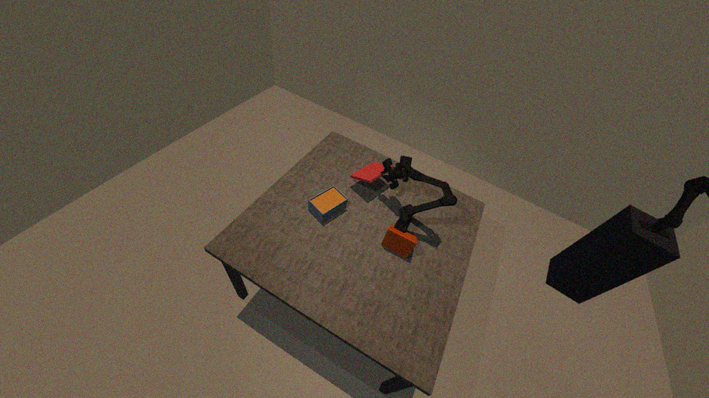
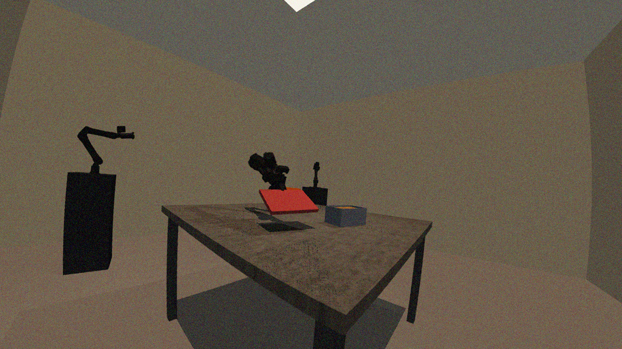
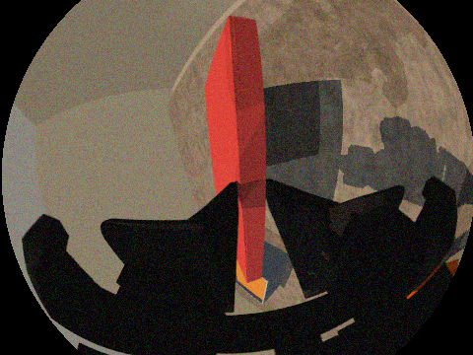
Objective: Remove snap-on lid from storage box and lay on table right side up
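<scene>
My gripper tip is 70 mm short of the lid, 10 mm to the left of it and 30 mm above it. From my gripper tip the other things lie so: blue-grey storage box (150 mm ahead, 350 mm to the left, 110 mm below).
</scene>
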